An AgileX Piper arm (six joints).
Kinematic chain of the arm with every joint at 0, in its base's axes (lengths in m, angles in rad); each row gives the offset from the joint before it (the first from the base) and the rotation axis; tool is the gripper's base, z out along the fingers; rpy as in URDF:
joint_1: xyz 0 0 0.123 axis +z
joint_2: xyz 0 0 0 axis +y
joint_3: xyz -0.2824 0 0.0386 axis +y
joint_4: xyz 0.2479 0 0.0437 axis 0.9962 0 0.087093
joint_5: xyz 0 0 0 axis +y
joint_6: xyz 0.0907 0 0.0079 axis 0.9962 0 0.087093
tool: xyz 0 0 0 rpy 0 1.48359 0
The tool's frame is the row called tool.
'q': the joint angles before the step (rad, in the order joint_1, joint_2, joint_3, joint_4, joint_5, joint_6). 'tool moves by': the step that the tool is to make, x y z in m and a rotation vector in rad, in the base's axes. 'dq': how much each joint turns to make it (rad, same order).
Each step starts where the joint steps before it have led.
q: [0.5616 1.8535 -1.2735 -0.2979 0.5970 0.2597]
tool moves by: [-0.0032 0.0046 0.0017 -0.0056 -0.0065 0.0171]
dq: [0.0159 -0.0042 -0.0001 -0.0109 0.0026 0.0038]
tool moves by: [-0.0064 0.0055 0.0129 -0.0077 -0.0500 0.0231]
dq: [0.0284 -0.0320 0.0015 -0.0594 0.0004 0.0379]
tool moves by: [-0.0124 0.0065 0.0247 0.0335 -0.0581 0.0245]
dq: [0.0353 -0.0637 0.0000 -0.0204 0.0018 0.0227]
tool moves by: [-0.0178 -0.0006 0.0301 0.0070 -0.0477 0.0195]
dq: [0.0346 -0.0856 0.0001 -0.0221 0.0487 0.0063]
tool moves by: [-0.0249 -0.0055 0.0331 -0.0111 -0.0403 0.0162]
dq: [0.0444 -0.1037 0.0002 -0.0262 0.0875 0.0001]
